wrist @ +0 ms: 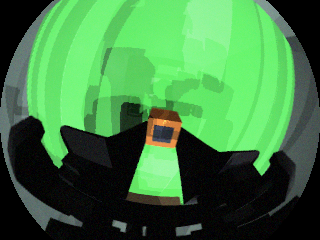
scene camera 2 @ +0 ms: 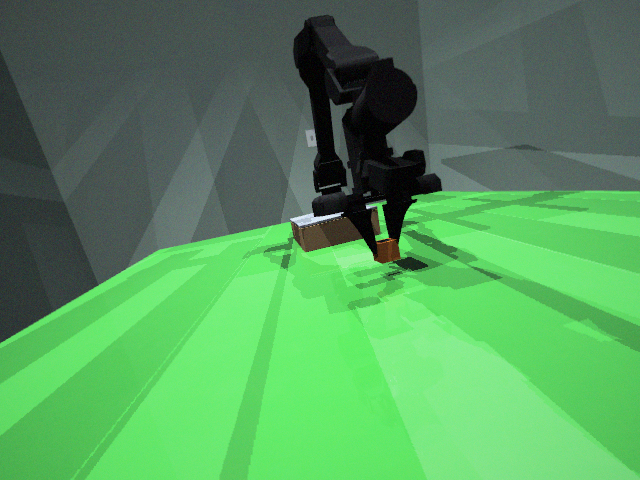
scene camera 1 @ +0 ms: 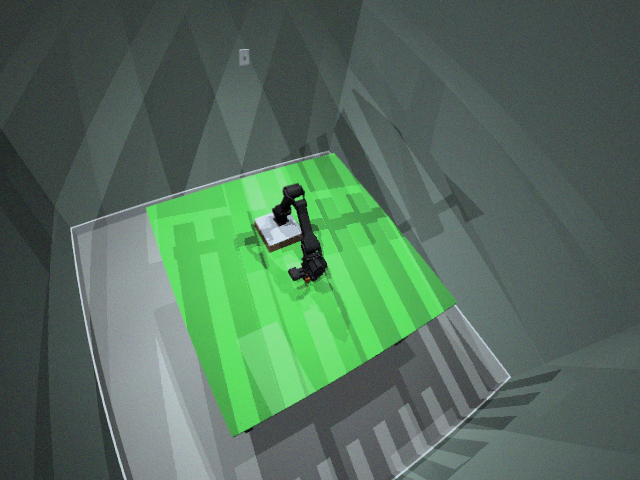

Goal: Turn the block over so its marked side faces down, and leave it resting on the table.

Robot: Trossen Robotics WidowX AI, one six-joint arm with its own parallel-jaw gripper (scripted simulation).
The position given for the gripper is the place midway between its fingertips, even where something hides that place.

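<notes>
There's a block (wrist: 163,129), and it's being carried by the gripper (scene camera 2: 385,251), which you'd also find in the wrist view at (wrist: 162,127).
</notes>
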